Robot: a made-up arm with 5 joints. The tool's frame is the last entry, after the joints. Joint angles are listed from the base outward.
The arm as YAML. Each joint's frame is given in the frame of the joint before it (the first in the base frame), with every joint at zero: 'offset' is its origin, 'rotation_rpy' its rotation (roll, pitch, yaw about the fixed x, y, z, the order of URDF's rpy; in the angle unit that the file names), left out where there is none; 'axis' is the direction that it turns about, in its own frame. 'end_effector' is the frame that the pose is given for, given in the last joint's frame.
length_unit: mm
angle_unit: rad
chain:
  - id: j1
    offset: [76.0, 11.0, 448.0]
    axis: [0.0, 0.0, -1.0]
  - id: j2
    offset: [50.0, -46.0, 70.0]
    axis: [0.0, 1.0, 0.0]
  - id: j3
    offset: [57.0, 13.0, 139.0]
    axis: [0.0, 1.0, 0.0]
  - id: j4
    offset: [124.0, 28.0, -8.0]
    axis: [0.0, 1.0, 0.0]
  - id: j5
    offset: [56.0, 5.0, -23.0]
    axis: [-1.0, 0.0, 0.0]
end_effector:
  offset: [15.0, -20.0, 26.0]
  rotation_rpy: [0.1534, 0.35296, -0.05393]
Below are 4 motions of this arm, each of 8 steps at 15 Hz.
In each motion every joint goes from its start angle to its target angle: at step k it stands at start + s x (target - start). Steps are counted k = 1, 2, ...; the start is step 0. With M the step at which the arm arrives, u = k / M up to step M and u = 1 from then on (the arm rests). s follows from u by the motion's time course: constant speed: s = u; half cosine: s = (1 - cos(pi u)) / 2; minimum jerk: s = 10 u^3 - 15 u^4 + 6 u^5.
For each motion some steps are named. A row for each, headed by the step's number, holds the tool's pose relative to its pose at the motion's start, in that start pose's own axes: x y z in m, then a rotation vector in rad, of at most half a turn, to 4 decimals.
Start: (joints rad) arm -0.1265 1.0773 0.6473 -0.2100 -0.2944
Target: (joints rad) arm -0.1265 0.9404 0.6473 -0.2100 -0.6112
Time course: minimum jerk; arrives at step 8
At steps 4, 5, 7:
4: -0.0102 0.0001 0.0051 0.1429 -0.0424 0.0868
5: -0.0147 0.0002 0.0071 0.2059 -0.0598 0.1287
7: -0.0198 0.0004 0.0090 0.2774 -0.0784 0.1790

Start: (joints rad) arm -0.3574 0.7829 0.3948 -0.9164 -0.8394
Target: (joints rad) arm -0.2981 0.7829 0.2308 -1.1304 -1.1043
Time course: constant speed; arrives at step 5
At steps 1, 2, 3, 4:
1: 0.0018 0.0034 0.0073 0.0377 -0.0438 0.0748
2: 0.0032 0.0069 0.0146 0.0733 -0.0848 0.1516
3: 0.0043 0.0105 0.0220 0.1066 -0.1230 0.2303
4: 0.0051 0.0142 0.0294 0.1375 -0.1583 0.3106

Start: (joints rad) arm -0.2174 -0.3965 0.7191 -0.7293 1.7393
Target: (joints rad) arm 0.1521 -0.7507 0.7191 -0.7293 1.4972
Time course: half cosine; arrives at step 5
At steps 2, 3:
2: 0.0075 -0.0275 -0.0287 0.0546 0.1139 -0.1124
3: 0.0075 -0.0528 -0.0523 0.0952 0.1995 -0.2228

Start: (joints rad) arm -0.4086 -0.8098 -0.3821 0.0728 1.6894
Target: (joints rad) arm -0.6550 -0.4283 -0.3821 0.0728 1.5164
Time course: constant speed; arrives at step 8
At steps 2, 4, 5, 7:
2: 0.0036 0.0263 0.0067 0.0613 -0.0145 0.1244
4: 0.0036 0.0527 0.0156 0.1194 -0.0303 0.2491
5: 0.0021 0.0658 0.0208 0.1471 -0.0387 0.3115
7: -0.0037 0.0915 0.0325 0.1994 -0.0564 0.4366

